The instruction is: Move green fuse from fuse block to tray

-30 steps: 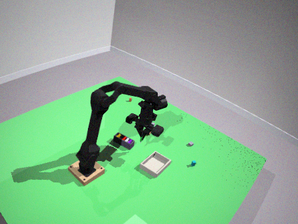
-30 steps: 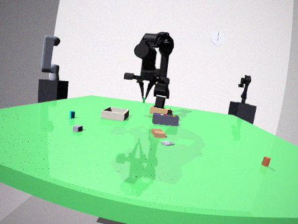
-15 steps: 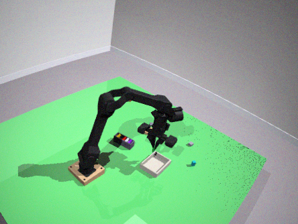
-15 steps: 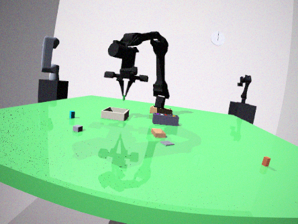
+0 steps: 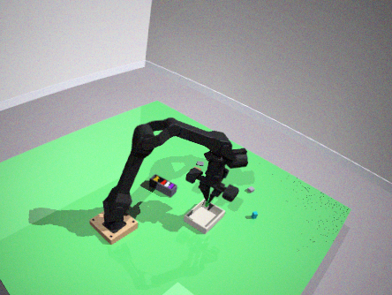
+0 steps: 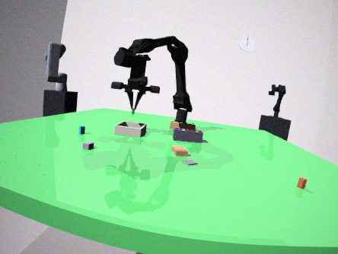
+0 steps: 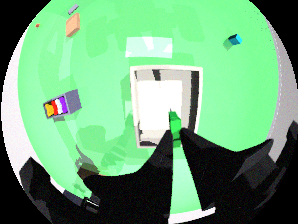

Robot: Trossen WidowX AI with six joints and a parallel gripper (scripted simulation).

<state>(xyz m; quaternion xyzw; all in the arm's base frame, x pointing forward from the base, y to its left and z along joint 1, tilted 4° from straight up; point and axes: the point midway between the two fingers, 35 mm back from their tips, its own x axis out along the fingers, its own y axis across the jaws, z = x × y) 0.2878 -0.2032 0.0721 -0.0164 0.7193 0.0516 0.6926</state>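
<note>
My gripper tip is now 1 cm above the green fuse. Also, from my gripper tip: cyan cube 14 cm ahead, 15 cm to the right, 8 cm below; then grey cube 28 cm ahead, 6 cm to the right, 8 cm below; then pale tray 9 cm below.
</note>
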